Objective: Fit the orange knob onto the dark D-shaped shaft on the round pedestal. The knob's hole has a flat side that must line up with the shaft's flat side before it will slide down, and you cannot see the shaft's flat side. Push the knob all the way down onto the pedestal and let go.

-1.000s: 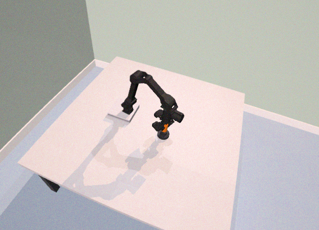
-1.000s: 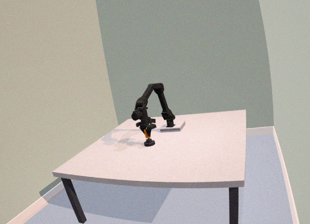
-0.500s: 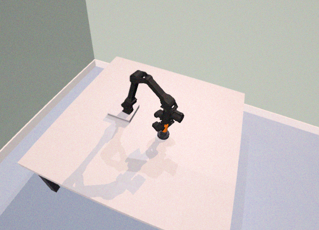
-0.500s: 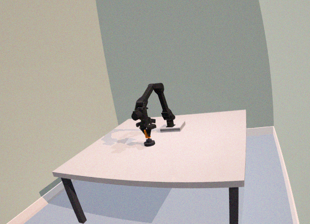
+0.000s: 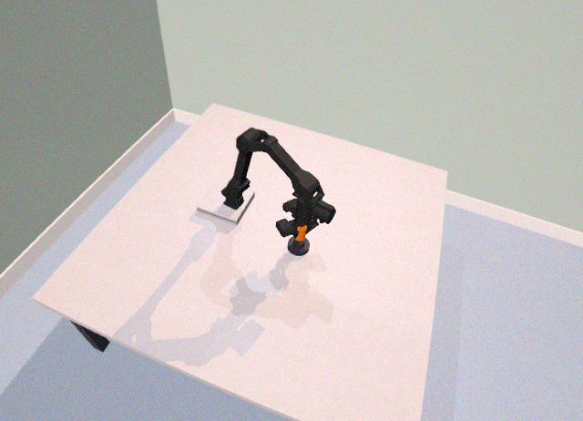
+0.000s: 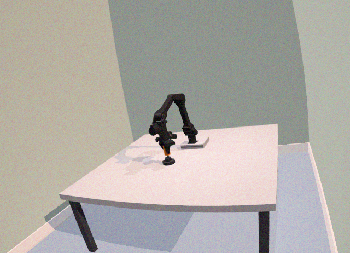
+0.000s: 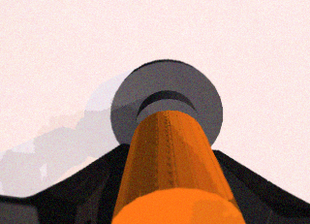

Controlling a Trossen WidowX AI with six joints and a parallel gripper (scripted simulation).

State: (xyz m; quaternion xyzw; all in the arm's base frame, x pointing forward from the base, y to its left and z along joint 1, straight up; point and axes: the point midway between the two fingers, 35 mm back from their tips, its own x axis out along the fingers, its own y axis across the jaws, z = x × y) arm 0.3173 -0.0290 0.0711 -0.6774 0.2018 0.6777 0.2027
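My gripper tip is now 2 cm below the orange knob. From my gripper tip the other things lie so: round pedestal 4 cm below.
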